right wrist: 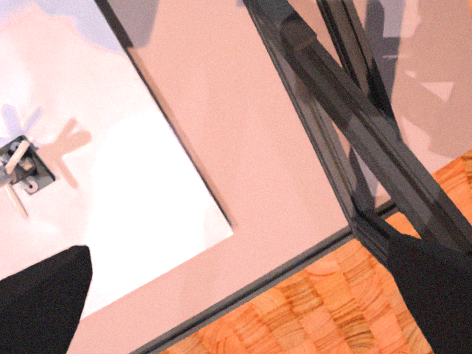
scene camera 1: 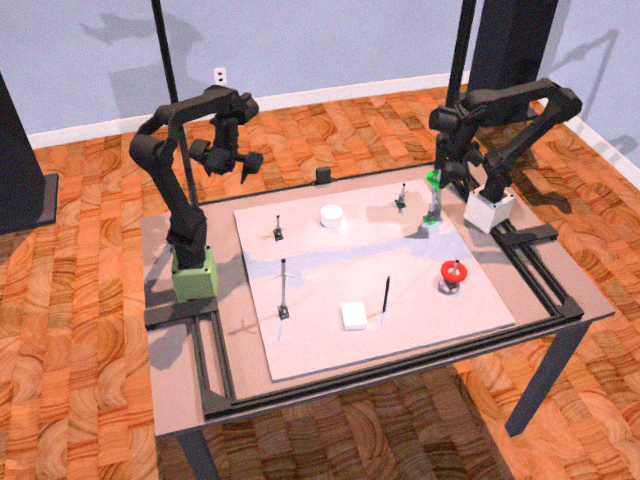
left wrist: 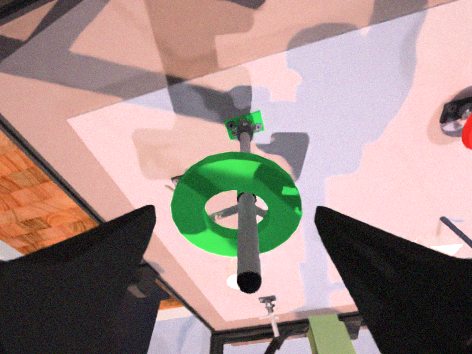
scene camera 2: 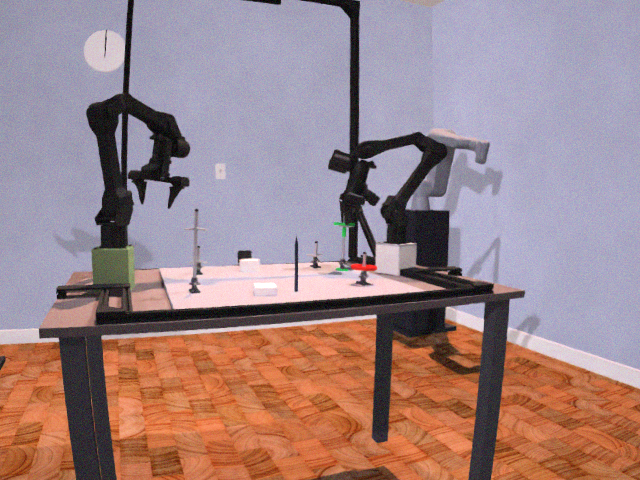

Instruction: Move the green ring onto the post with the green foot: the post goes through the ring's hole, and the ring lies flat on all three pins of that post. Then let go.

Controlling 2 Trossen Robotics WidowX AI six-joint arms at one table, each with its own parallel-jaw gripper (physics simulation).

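Frame: origin at the left arm's base, x back, y down, z right, level; centimetres.
Seen in the pictures: left gripper, fingertip midpoint: (scene camera 1: 438,178) (left wrist: 237,212) (scene camera 2: 344,223); right gripper, fingertip midpoint: (right wrist: 242,254) (scene camera 1: 225,179) (scene camera 2: 155,206); left arm's base at its link origin: (scene camera 1: 492,194) (scene camera 2: 396,242); right arm's base at its link origin: (scene camera 1: 191,259) (scene camera 2: 113,247).
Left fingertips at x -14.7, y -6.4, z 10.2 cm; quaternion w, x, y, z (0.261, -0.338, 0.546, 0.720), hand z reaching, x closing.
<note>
Offsets run from my left fingertips to a thing's top centre. "spot": to the spot under its first point.
The green ring @(dx +0.0, dy -0.5, dz +0.0 cm) (scene camera 1: 432,181) (scene camera 2: 338,224) (left wrist: 187,210) is around the post with the green foot (scene camera 1: 434,201) (scene camera 2: 343,248) (left wrist: 248,245). The post passes through its hole. The ring looks level at the pins' height. Pins show through the hole in the left wrist view; whether all three touch the ring is hidden. My left gripper (scene camera 1: 442,175) (scene camera 2: 347,218) (left wrist: 237,212) is open, its fingers on either side of the ring with a gap at each side. My right gripper (scene camera 1: 226,178) (scene camera 2: 156,204) (right wrist: 242,254) is open and empty, high above the table's left side.
A red ring @(dx -15.2, dy +10.0, dz -22.4 cm) (scene camera 1: 445,274) (scene camera 2: 356,267) sits on a short post in front of the green-footed post. A tall post @(spot: dx -57.5, dy +3.7, dz -4.5 cm) (scene camera 1: 283,286) (scene camera 2: 195,248), a thin dark rod @(dx -36.3, dy +1.2, dz -18.4 cm) (scene camera 1: 386,294) (scene camera 2: 296,263), a white box @(dx -44.1, dy +13.2, dz -15.6 cm) (scene camera 1: 354,315) (scene camera 2: 265,289) and a white cylinder @(dx -25.7, dy +11.7, dz +17.3 cm) (scene camera 1: 331,217) (scene camera 2: 249,265) stand on the board.
</note>
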